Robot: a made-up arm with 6 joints.
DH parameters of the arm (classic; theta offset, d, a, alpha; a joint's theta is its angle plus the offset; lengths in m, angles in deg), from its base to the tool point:
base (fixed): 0 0 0 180
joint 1: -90 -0.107 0.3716 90
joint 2: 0 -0.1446 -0.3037 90
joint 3: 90 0.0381 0.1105 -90
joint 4: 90 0.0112 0.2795 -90
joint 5: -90 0.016 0.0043 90
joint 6: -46.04 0 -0.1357 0
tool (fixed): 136.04 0.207 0 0
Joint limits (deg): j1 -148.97..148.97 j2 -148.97..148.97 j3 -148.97..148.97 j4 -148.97..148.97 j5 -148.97..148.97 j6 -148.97..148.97
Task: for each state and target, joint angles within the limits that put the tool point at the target. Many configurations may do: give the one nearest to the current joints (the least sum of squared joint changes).
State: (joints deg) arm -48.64 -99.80 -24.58 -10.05 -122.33 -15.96
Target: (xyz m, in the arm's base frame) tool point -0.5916 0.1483 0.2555
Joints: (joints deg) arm -65.38 -113.28 -30.89 -61.94 -106.87 -14.61
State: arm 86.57 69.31 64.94 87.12 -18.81 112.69
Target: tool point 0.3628 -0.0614 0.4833
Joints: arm 84.67 101.82 72.63 73.01 -1.94 119.92
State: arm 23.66 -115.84 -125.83 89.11 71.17 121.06
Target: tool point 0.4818 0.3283 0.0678
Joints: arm 54.62 -133.79 -135.58 70.28 64.96 120.93
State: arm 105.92 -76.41 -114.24 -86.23 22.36 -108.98
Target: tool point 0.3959 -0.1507 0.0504
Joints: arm 104.76 -75.38 -110.65 -80.67 15.91 -104.36
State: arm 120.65 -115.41 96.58 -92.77 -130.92 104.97
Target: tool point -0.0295 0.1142 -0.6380
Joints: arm 113.64 -71.35 71.59 -97.29 -140.08 92.58
